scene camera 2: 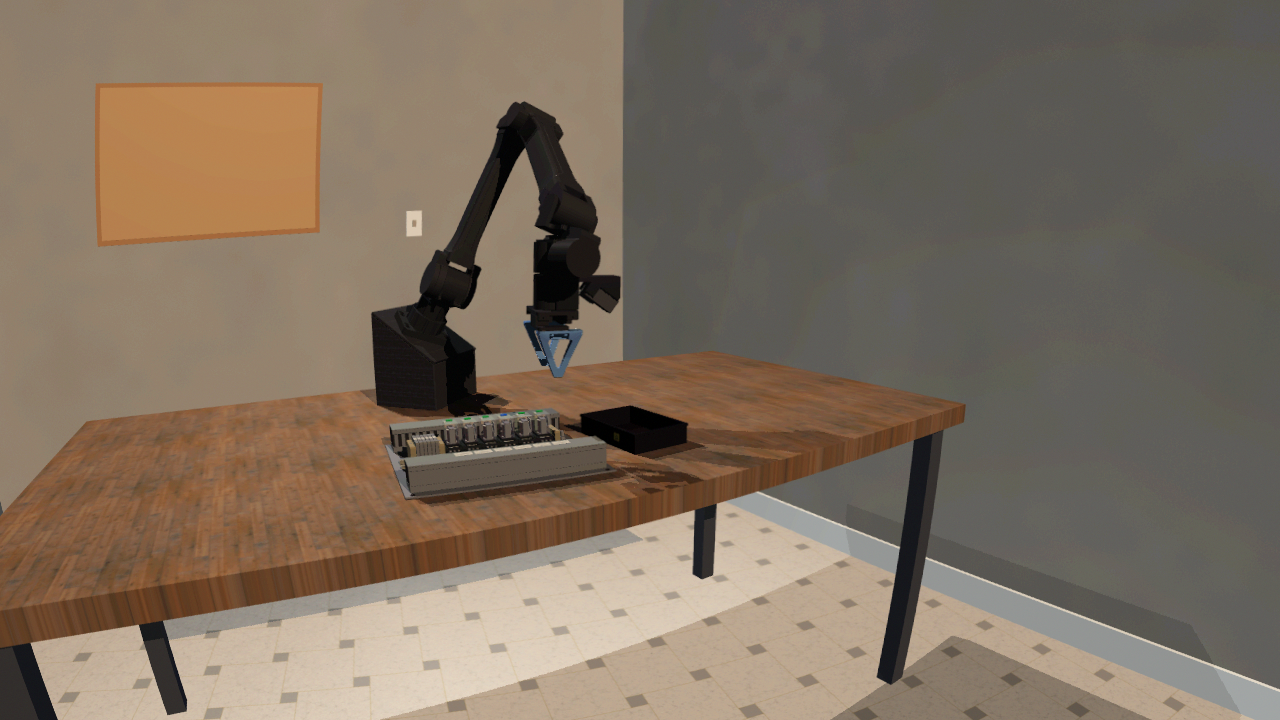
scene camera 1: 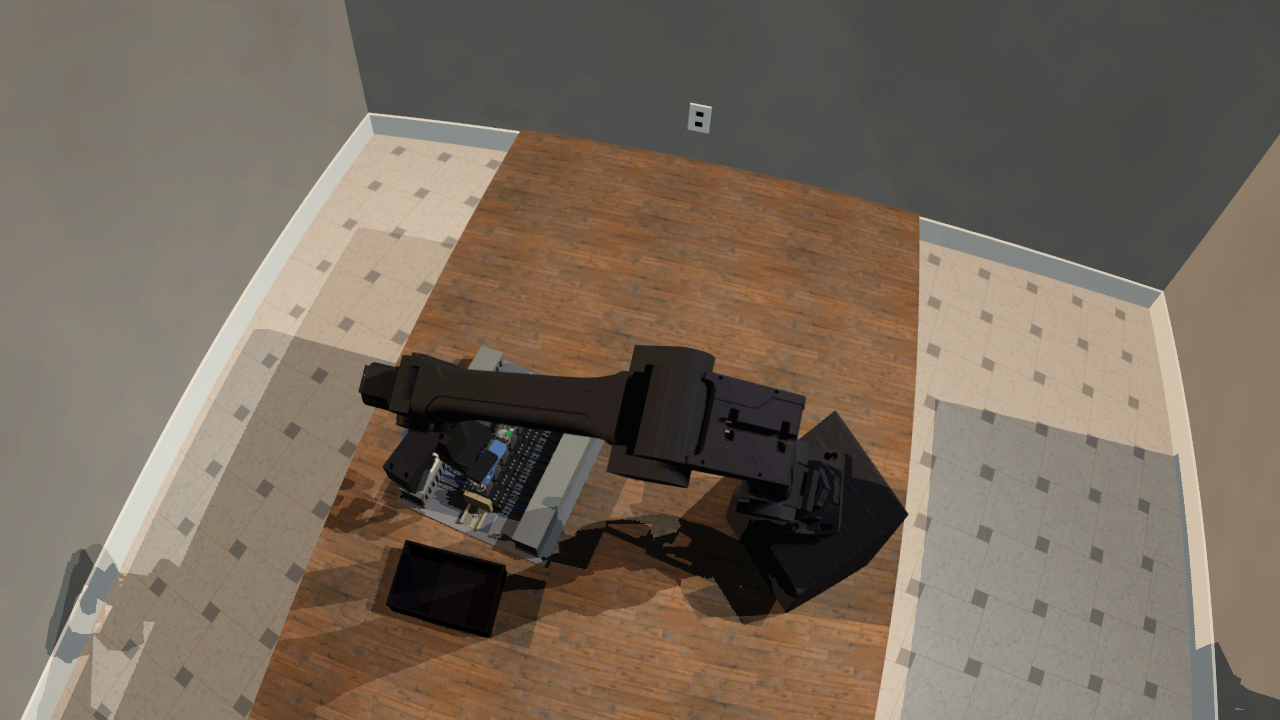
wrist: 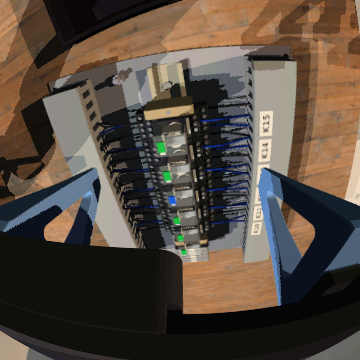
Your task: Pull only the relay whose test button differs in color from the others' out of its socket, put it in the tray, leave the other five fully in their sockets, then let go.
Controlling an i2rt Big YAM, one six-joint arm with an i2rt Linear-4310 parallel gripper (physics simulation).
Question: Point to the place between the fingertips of the gripper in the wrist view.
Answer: At 178,176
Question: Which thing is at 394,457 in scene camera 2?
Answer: A socket panel.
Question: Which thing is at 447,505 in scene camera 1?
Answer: A socket panel.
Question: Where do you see a socket panel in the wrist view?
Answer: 215,74
